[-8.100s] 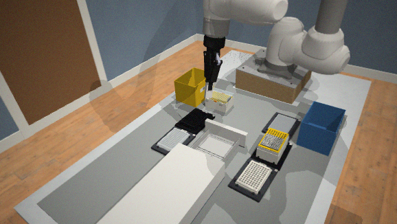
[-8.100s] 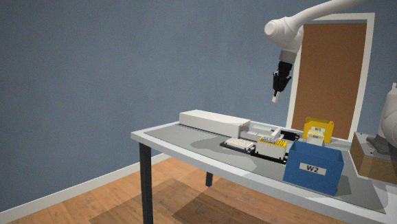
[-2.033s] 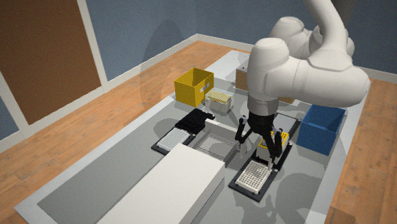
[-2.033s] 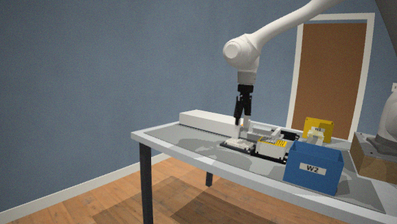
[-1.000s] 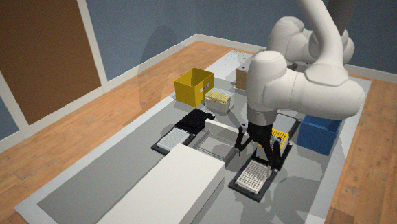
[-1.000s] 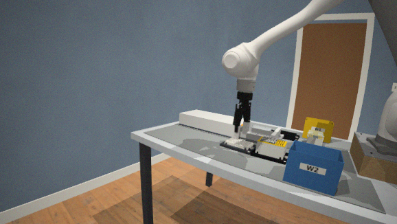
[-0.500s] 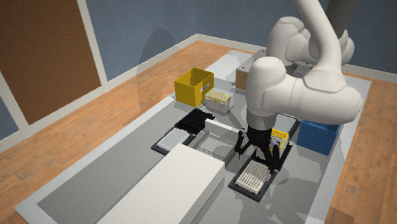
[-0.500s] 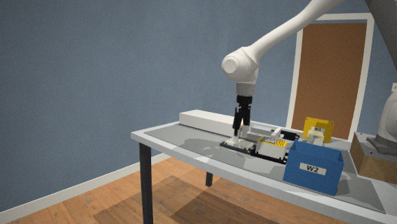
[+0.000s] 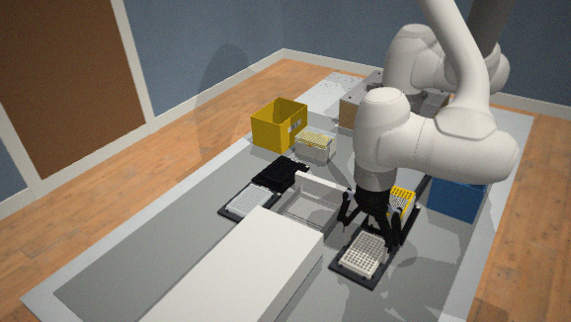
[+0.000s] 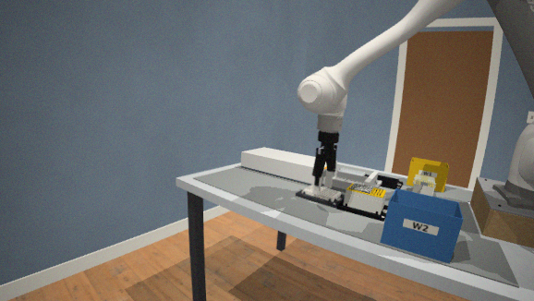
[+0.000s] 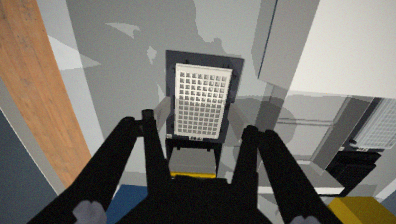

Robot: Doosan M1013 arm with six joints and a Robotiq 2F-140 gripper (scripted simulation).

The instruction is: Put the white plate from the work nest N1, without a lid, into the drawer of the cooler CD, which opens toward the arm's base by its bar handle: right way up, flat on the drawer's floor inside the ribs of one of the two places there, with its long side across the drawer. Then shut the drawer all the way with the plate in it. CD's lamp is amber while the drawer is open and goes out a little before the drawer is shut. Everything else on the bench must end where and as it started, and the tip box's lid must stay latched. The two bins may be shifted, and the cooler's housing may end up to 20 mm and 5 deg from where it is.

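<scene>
Now: the white plate 3 cm below my hand. From my hand the other things lie so: drawer: 6 cm behind, 19 cm to the right, 3 cm below; then work nest N1: 4 cm below; then yellow-topped tip box: 17 cm behind, 2 cm to the left.
</scene>
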